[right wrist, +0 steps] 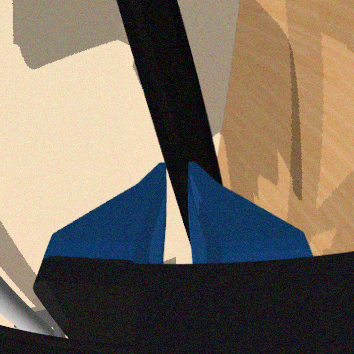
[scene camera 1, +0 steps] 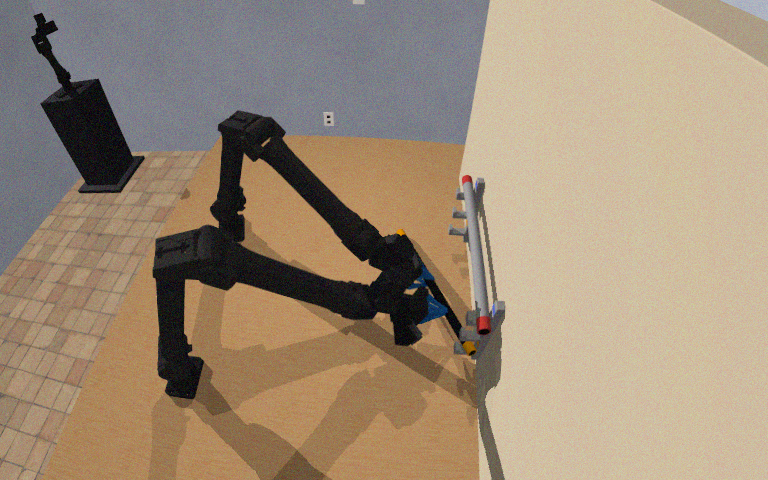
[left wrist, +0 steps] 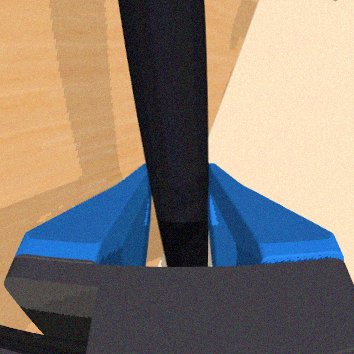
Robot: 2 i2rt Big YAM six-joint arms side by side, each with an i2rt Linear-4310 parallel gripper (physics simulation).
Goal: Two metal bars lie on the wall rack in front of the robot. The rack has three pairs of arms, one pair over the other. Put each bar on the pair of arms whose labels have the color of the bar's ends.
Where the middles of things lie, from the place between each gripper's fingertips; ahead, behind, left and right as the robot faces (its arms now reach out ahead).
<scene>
Now: right hand 110 mm to the left of the grey rack arm point(scene camera 1: 498, 308), 80 mm below it and 50 mm short of it.
My left hand is 80 mm short of the grey rack arm, 230 mm to the left of it and 110 mm below it.
</scene>
